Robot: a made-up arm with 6 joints. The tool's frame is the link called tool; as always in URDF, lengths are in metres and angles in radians. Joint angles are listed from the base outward.
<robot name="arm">
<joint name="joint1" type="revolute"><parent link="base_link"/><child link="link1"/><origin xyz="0 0 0.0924"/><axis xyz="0 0 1"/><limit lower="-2.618" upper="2.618"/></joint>
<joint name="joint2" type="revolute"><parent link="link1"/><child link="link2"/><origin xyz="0 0 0"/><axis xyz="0.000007 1 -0.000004"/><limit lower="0" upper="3.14"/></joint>
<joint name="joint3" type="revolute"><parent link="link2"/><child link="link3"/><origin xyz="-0.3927 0 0.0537"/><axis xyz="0.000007 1 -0.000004"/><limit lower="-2.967" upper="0"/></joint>
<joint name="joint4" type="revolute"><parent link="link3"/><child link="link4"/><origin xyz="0.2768 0 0.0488"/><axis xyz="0.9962 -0.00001 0.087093"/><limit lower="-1.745" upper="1.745"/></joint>
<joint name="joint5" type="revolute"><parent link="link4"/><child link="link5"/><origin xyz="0 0 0"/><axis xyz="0.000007 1 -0.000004"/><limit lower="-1.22" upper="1.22"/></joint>
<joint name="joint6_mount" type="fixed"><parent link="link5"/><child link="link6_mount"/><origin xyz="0.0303 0 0.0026"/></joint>
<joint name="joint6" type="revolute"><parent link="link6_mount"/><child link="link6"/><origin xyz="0.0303 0 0.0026"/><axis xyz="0.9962 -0.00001 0.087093"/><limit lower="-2.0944" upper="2.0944"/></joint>
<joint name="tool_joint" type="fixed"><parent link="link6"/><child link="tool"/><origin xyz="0 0 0" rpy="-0.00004 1.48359 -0.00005"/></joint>
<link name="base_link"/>
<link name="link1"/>
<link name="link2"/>
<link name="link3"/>
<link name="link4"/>
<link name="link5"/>
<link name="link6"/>
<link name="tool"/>
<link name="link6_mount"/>
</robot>
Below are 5 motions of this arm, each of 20 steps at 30 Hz.
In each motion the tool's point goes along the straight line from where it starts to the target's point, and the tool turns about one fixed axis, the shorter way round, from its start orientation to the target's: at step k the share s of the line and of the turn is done. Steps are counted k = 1, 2, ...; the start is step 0. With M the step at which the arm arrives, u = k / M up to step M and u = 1 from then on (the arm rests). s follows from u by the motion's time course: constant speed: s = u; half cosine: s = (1 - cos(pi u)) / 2; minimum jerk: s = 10 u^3 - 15 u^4 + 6 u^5.
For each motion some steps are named. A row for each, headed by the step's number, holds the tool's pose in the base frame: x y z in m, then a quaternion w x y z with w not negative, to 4 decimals.
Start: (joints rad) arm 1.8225 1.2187 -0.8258 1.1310 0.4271 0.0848
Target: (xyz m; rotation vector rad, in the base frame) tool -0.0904 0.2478 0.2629 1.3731 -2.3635 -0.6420
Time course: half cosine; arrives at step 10
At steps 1, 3, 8, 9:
1: -0.0819 0.2262 0.3886 0.1295 0.3631 -0.7717 -0.5058
3: -0.0835 0.2302 0.3652 0.1374 0.3884 -0.7886 -0.4566
8: -0.0896 0.2457 0.2752 0.1632 0.4725 -0.8279 -0.2544
9: -0.0902 0.2473 0.2661 0.1654 0.4798 -0.8296 -0.2329

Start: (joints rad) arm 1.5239 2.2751 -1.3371 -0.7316 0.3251 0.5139
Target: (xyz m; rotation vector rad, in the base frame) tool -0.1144 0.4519 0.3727 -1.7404 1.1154 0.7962
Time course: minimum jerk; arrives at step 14
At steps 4, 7, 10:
4: 0.0157 0.5137 0.1477 0.2799 -0.7193 0.6277 0.1014
7: -0.0384 0.4880 0.2412 0.3540 -0.7220 0.5614 0.1956
10: -0.0924 0.4624 0.3346 0.4215 -0.7111 0.4845 0.2861

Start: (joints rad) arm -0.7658 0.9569 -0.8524 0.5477 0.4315 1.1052
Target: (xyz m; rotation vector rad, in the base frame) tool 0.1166 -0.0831 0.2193 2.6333 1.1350 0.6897
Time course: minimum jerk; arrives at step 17
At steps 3, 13, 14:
3: 0.1193 -0.0958 0.4321 0.4524 0.7525 0.3668 0.3075
13: 0.1168 -0.0843 0.2390 0.1304 0.8816 0.3840 0.2414
14: 0.1167 -0.0837 0.2285 0.1121 0.8856 0.3836 0.2368

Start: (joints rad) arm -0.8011 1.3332 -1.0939 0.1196 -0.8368 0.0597
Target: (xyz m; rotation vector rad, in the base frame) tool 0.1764 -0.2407 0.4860 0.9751 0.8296 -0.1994
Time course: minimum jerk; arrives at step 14
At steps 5, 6, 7, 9, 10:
5: 0.1913 -0.2176 0.5015 0.8425 0.2887 0.3738 -0.2591
6: 0.1889 -0.2214 0.4990 0.8384 0.3168 0.3773 -0.2331
7: 0.1863 -0.2254 0.4963 0.8326 0.3467 0.3805 -0.2044
9: 0.1813 -0.2332 0.4911 0.8173 0.4025 0.3847 -0.1483
10: 0.1793 -0.2363 0.4890 0.8097 0.4241 0.3857 -0.1255

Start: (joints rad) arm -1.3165 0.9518 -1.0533 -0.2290 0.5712 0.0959
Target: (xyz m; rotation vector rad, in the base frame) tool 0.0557 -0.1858 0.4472 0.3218 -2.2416 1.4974
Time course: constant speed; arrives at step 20
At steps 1, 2, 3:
1: 0.0300 -0.1421 0.4955 0.3691 0.4752 0.6786 -0.4213
2: 0.0313 -0.1444 0.4930 0.3418 0.4495 0.7001 -0.4370
3: 0.0327 -0.1467 0.4904 0.3138 0.4228 0.7202 -0.4517

